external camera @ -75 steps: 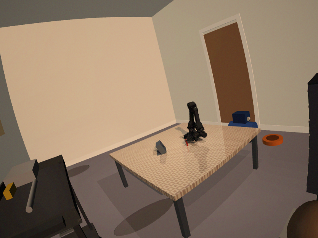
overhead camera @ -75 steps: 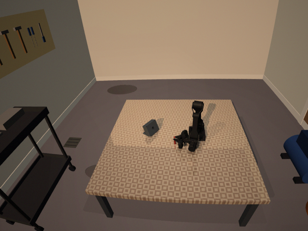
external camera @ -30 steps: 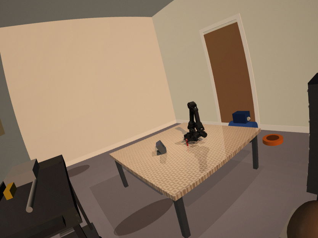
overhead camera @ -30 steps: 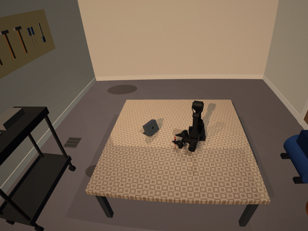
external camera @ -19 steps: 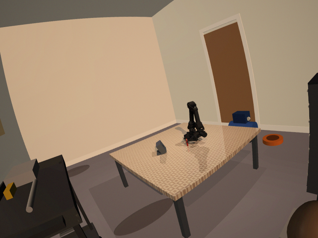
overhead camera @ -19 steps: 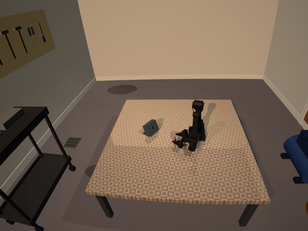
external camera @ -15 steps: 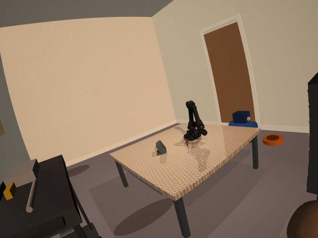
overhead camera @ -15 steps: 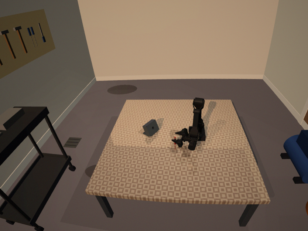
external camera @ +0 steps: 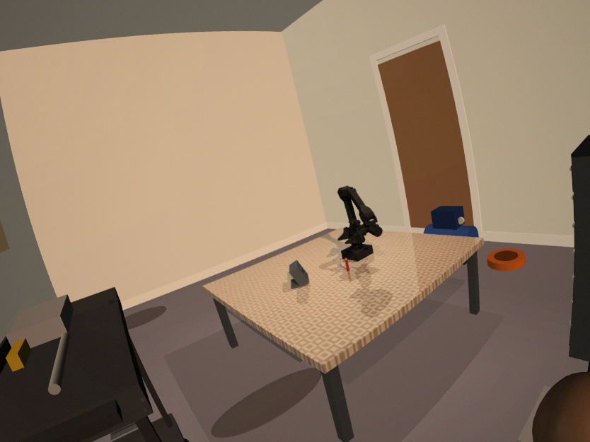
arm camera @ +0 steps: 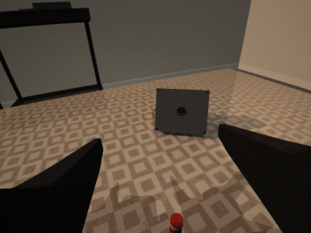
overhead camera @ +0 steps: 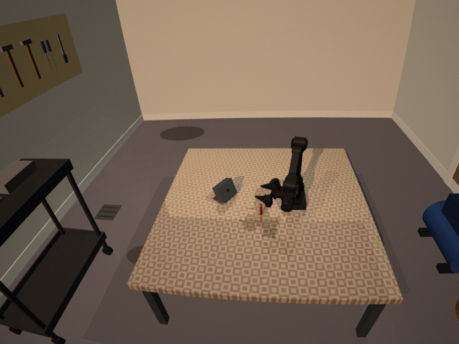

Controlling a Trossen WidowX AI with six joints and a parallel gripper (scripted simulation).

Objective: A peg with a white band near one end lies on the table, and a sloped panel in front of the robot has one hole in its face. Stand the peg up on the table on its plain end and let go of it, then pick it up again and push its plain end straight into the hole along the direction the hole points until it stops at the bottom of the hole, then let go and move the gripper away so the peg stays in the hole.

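My gripper tip is now 10 mm past the red peg, 10 mm to the left of it and 130 mm above it. From my gripper tip the other things lie so: grey sloped panel 230 mm ahead, 140 mm to the right, 130 mm below.
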